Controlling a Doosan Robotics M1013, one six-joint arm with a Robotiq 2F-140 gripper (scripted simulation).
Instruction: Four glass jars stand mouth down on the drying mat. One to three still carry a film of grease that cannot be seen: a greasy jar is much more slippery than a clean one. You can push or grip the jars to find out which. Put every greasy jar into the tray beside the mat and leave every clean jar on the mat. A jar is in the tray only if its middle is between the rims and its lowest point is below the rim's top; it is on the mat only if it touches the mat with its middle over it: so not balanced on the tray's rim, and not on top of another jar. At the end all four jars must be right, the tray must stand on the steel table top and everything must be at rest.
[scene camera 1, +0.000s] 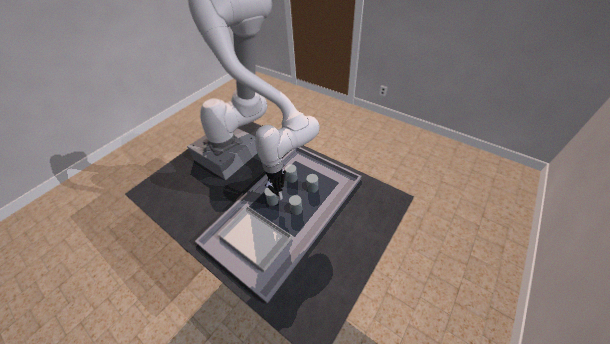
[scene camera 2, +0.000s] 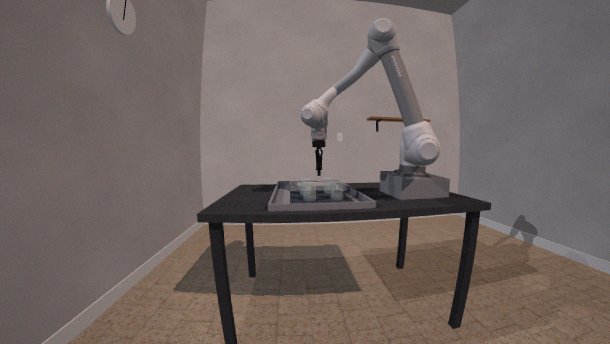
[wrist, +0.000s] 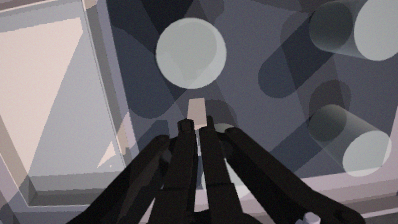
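First there is my gripper (wrist: 198, 110). I see a tray (scene camera 1: 260, 240), and the wrist view has the tray (wrist: 68, 150) as well. A dark drying mat (scene camera 1: 280, 214) is there too, and the wrist view also gives me the mat (wrist: 274, 79). Then I see a jar (wrist: 191, 53) and a jar (wrist: 357, 146).
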